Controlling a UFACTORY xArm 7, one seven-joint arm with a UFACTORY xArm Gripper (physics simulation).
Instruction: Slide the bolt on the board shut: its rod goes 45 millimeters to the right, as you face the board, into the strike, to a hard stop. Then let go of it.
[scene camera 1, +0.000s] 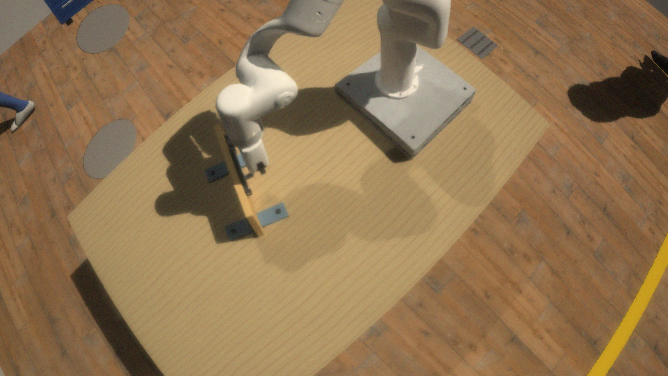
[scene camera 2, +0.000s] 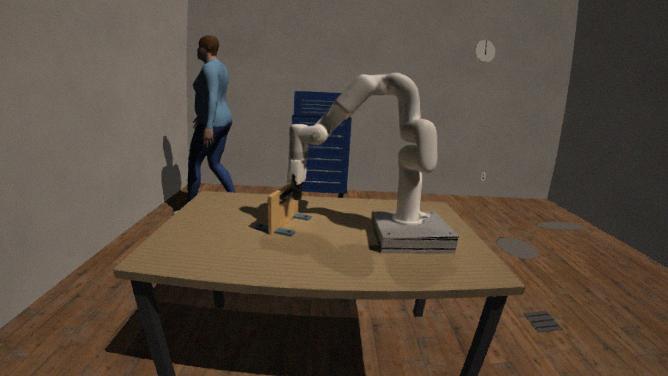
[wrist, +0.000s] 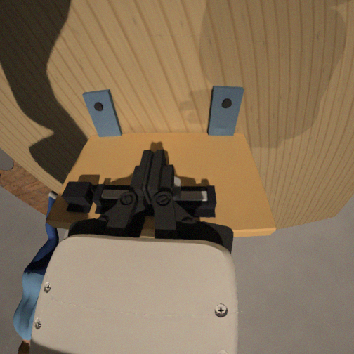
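Where they show: gripper, fingertip midpoint: (scene camera 1: 259, 166) (scene camera 2: 297, 199); arm's base, link origin: (scene camera 1: 396, 81) (scene camera 2: 407, 220).
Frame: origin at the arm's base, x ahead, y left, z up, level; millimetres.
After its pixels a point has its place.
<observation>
The upright orange board (scene camera 1: 247, 206) @[x 535, y 135, z 102 mm] (scene camera 2: 276, 215) @[x 527, y 118, z 10 mm] (wrist: 117, 155) carries a black bolt body (wrist: 211, 201), with pale strips showing in its slot on both sides of the fingers. The black strike block (wrist: 78, 196) sits at the left end in the wrist view, which is the right as one faces the board. My gripper (scene camera 2: 296, 195) @[x 460, y 48, z 62 mm] (wrist: 156, 161) is shut and empty, its fingertips in front of the bolt. A small pale rounded piece (wrist: 176, 184), perhaps the handle, shows just right of the fingers in the wrist view. The fingers hide the bolt's middle; whether the rod is inside the strike cannot be told.
Blue feet (scene camera 1: 273, 214) @[x 487, y 128, z -52 mm] (scene camera 2: 285, 232) @[x 484, y 137, z -52 mm] (wrist: 225, 112) fix the board to the wooden table (scene camera 1: 200, 295) @[x 775, y 206, z -60 mm] (scene camera 2: 215, 265) @[x 641, y 440, z -60 mm]. The arm's grey base plate (scene camera 1: 415, 117) @[x 36, y 126, z 4 mm] (scene camera 2: 417, 244) @[x -31, y 179, z -22 mm] stands on the same table. A person (scene camera 2: 214, 95) and a blue cabinet (scene camera 2: 325, 165) are behind.
</observation>
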